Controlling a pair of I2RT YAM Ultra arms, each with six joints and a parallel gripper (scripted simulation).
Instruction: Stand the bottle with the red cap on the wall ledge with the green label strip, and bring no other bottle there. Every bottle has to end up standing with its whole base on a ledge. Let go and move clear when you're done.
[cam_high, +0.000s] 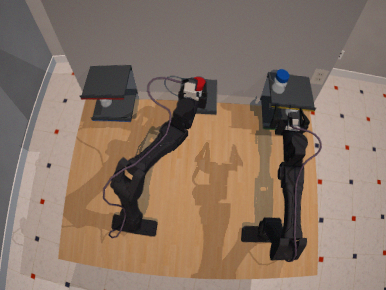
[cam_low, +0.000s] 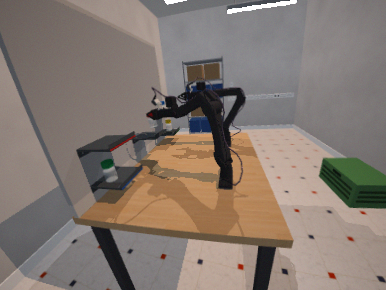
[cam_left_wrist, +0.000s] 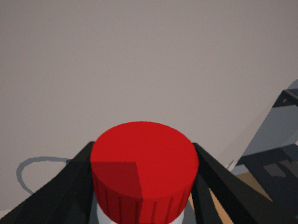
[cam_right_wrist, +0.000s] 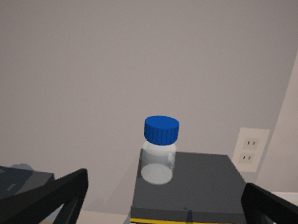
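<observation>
My right gripper is now 33 cm to the right of the red-capped bottle, 13 cm above it and 12 cm short of it. From my right hand the other things lie so: yellow-capped bottle 28 cm below, 19 cm ahead, 11 cm to the right; blue-capped bottle 18 cm ahead, 9 cm below; green-capped bottle 77 cm to the left, 28 cm below, 17 cm ahead.
</observation>
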